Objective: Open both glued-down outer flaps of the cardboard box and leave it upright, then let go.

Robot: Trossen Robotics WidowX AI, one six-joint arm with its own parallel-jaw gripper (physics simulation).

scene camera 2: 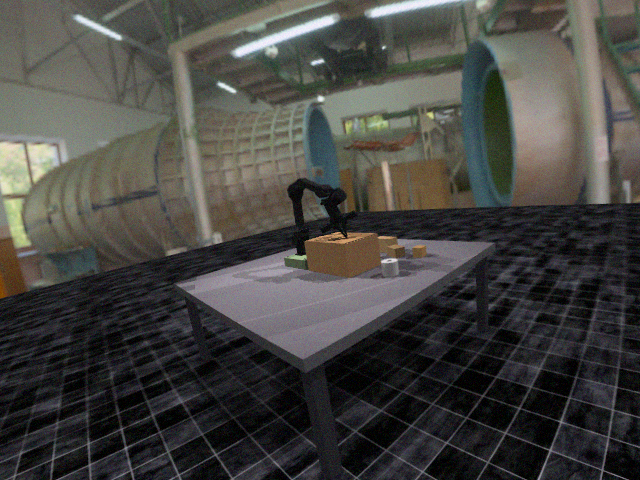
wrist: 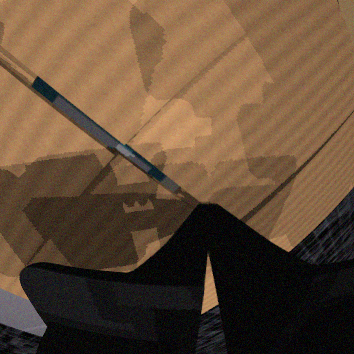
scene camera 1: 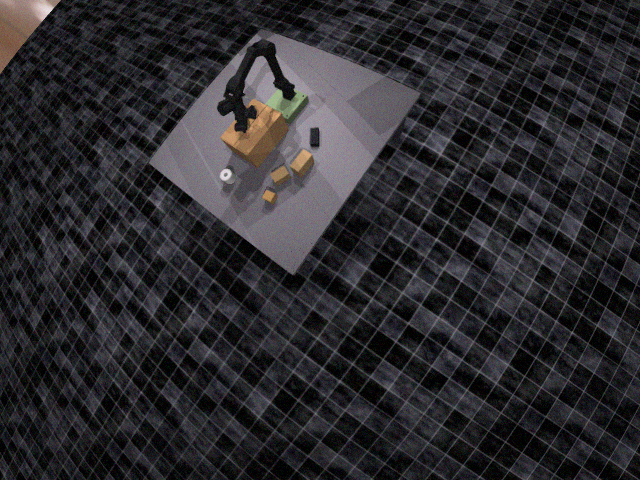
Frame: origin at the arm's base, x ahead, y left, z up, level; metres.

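Seen in the pictures: gripper, between the fingertips: [scene camera 2: 346,238] [wrist: 206,212] [scene camera 1: 244,132]; arm's base, origin of its link: [scene camera 2: 302,253] [scene camera 1: 289,95].
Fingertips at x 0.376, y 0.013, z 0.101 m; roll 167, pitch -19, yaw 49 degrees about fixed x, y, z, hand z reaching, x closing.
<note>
Pixels of each thing's top centre, then the offset from my fingertips to it. Level surfaces: height alone.
- cardboard box, centre of its top: [wrist: 119,153] [scene camera 2: 339,236] [scene camera 1: 250,125] dy -0.001, dx -0.050, dz +0.004 m
- white roll, centre of its top: [scene camera 2: 389,260] [scene camera 1: 225,174] dy +0.004, dx +0.243, dz -0.092 m
- black block, centre of its top: [scene camera 1: 314,135] dy +0.285, dx -0.231, dz -0.120 m
- table, height of its surface: dz -0.153 m
The cardboard box [scene camera 1: 268,143] [scene camera 2: 343,257] stands upright on the table. In the wrist view its two outer flaps, one at the upper right [wrist: 200,60] and one at the lower left [wrist: 30,125], lie nearly flat. A narrow seam runs between them, with a teal and grey strip showing in it. My gripper [scene camera 1: 243,128] [scene camera 2: 345,236] [wrist: 206,212] is shut with nothing held. Its fingertips are at the top of the box, at the seam in the wrist view. Whether they touch or reach into the seam is hard to tell.
A white roll [scene camera 1: 226,176] [scene camera 2: 390,267] stands near the box. Small cardboard boxes [scene camera 1: 301,162] [scene camera 1: 279,175] [scene camera 1: 269,196] and a black block [scene camera 1: 314,136] lie on the table [scene camera 1: 310,222] [scene camera 2: 242,310]. A green base plate [scene camera 1: 299,105] [scene camera 2: 295,261] is under the arm.
</note>
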